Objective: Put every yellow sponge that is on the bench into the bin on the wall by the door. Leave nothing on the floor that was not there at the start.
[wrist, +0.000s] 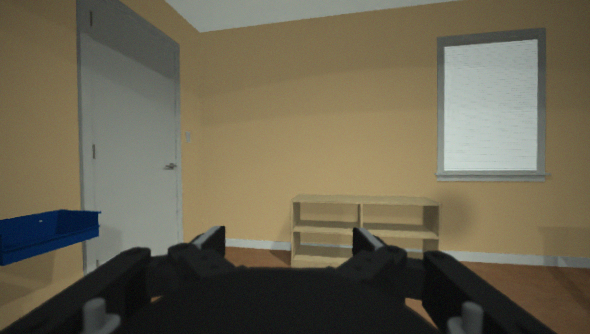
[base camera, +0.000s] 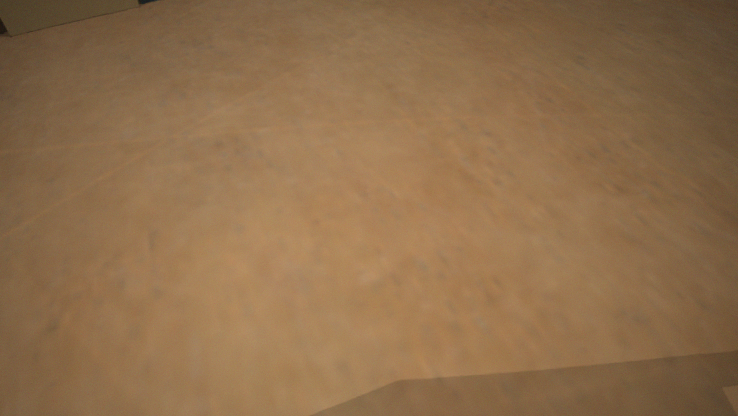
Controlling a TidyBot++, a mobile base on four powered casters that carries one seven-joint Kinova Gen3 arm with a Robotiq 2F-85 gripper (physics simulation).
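Places are measured from the arm's base along level axes (x ahead, y left, z up), in millimetres.
Pixels of known places: gripper, fingertip midpoint: (wrist: 289, 241).
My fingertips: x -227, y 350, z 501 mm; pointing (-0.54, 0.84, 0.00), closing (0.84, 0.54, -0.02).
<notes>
Behind a point stands the place of what it marks.
My gripper (wrist: 289, 241) @[x -227, y 351, z 501 mm] is open, with its two fingers apart at the bottom of the wrist view and no object between them. A blue bin (wrist: 50, 235) @[x -1896, y 538, z 172 mm] is on the wall at the left edge of the wrist view, beside the door; its left part is cut off by the frame. The bench and the yellow sponges do not show in either view, and the inside bottom of the bin is hidden.
A grey door (wrist: 132, 150) @[x -2109, y 1030, z 651 mm] stands at the left. A low wooden shelf (wrist: 367, 200) @[x -675, y 2228, z 214 mm] stands against the far wall, below and left of a window (wrist: 490, 105) @[x 250, y 2950, z 1052 mm]. In the base camera view a pale tan panel (base camera: 67, 12) @[x 1083, y 643, z -373 mm] stands on the floor (base camera: 361, 206) @[x 448, y -2, z -396 mm] at top left.
</notes>
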